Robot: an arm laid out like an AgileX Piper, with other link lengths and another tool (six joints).
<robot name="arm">
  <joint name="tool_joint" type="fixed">
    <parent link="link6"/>
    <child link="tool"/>
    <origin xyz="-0.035 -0.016 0.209" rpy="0.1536 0 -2.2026"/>
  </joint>
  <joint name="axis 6" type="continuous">
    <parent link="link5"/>
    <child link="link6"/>
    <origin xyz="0.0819 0 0" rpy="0 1.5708 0"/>
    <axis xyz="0 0 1"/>
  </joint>
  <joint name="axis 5" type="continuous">
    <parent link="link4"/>
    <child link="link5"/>
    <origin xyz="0 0 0" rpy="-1.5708 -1.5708 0"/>
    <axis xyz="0 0 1"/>
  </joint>
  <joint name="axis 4" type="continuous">
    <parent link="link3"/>
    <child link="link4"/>
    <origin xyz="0.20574 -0.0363 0" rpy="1.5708 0 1.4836"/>
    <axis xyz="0 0 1"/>
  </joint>
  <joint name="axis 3" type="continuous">
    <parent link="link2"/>
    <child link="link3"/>
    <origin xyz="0.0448 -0.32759 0" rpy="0 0 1.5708"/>
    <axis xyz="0 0 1"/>
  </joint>
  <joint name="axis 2" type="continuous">
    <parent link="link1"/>
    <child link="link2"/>
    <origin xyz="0 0 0" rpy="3.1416 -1.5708 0"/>
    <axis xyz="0 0 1"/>
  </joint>
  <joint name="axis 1" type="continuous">
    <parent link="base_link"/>
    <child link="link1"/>
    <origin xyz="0 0 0.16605" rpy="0 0 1.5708"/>
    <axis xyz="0 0 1"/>
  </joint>
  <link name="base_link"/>
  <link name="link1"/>
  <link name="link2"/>
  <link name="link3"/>
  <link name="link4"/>
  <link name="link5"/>
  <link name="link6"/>
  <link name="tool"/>
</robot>
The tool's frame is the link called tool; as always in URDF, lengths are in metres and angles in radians. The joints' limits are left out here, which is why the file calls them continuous.
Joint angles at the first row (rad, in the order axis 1, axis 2, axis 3, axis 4, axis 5, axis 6):
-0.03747 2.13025 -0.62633 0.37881 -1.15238 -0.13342
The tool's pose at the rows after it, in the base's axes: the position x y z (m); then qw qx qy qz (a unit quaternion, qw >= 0):
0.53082 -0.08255 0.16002 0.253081 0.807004 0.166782 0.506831
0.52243 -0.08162 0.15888 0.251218 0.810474 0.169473 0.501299
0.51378 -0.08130 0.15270 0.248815 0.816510 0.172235 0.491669
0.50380 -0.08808 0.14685 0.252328 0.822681 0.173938 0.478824
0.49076 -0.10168 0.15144 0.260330 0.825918 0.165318 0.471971
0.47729 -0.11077 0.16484 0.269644 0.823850 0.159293 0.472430
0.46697 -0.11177 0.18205 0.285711 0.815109 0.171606 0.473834
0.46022 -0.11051 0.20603 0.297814 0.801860 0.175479 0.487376
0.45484 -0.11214 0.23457 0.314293 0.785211 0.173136 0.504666
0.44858 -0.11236 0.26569 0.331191 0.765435 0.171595 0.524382
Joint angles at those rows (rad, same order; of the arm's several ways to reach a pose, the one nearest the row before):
-0.03748 2.09629 -0.59793 0.36686 -1.15238 -0.13341
-0.03747 2.07847 -0.56572 0.36458 -1.15235 -0.13343
-0.03749 2.07065 -0.53401 0.36456 -1.15236 -0.13342
-0.05405 2.06183 -0.50232 0.36046 -1.15242 -0.14406
-0.08343 2.02873 -0.46462 0.35972 -1.15238 -0.15090
-0.10474 1.97483 -0.42410 0.35970 -1.15241 -0.16180
-0.11130 1.91425 -0.39176 0.35815 -1.15237 -0.20742
-0.11129 1.84906 -0.37354 0.35744 -1.15242 -0.23158
-0.11131 1.78302 -0.36994 0.36698 -1.15241 -0.25781
-0.11129 1.71326 -0.36995 0.37162 -1.15238 -0.28496

